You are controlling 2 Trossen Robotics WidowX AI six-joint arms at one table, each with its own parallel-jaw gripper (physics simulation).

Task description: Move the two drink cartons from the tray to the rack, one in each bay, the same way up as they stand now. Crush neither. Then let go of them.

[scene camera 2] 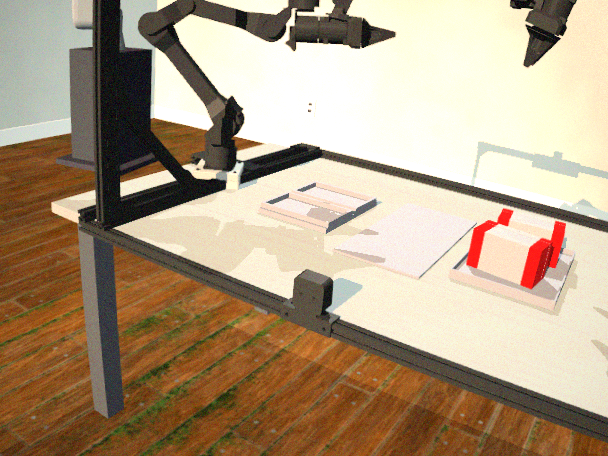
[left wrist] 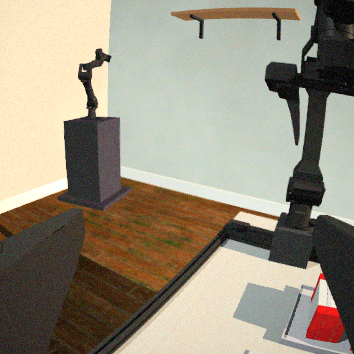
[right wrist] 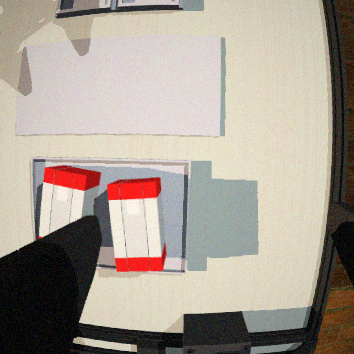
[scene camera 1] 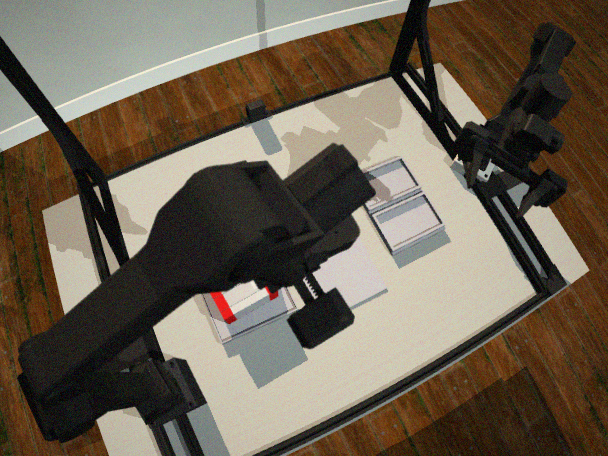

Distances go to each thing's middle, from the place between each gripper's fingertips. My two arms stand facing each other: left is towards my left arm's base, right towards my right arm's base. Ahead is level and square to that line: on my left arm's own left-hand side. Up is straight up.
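Counted from my right hand, the pale mat point(scene camera 2: 410, 240) is 10 cm behind, 15 cm to the left and 34 cm below. The grey tray point(scene camera 2: 545, 294) is 15 cm behind my right hand, 5 cm to the right of it and 33 cm below it. By its middle, the grey tray is nearer to my right hand than to my left hand.
Counted from my left hand, the pale mat is 20 cm behind, 13 cm to the right and 36 cm below; the grey tray is 24 cm behind, 33 cm to the right and 35 cm below. By its middle, the pale mat is nearer to my right hand than to my left hand.
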